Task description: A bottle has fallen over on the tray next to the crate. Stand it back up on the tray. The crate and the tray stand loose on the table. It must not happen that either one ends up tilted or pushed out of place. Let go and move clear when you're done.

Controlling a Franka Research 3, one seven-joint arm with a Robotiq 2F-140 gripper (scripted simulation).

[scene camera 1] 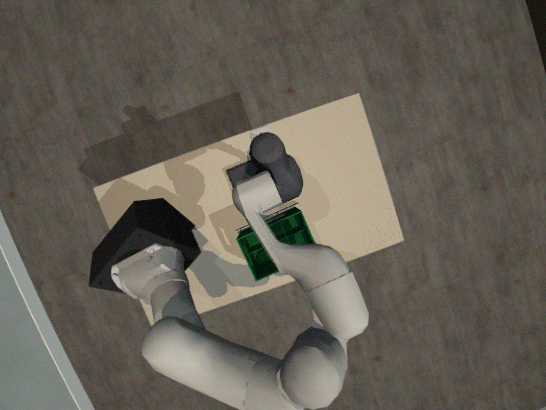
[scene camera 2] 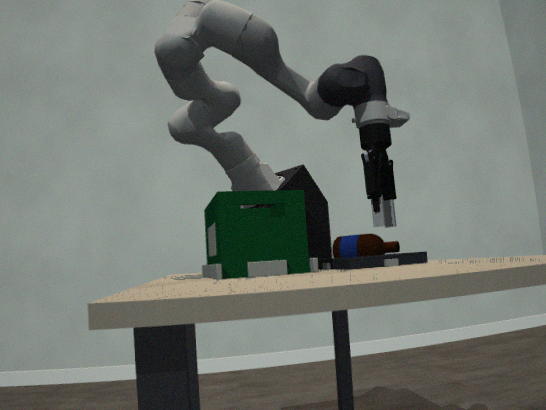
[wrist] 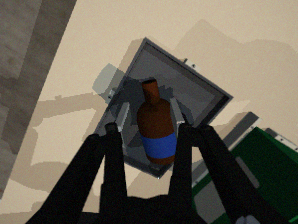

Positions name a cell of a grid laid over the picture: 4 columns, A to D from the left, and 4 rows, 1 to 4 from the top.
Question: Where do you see a green crate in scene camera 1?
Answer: At C3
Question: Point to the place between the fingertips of the gripper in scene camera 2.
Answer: At C3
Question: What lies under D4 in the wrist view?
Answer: The gripper.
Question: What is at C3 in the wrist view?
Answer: A bottle.
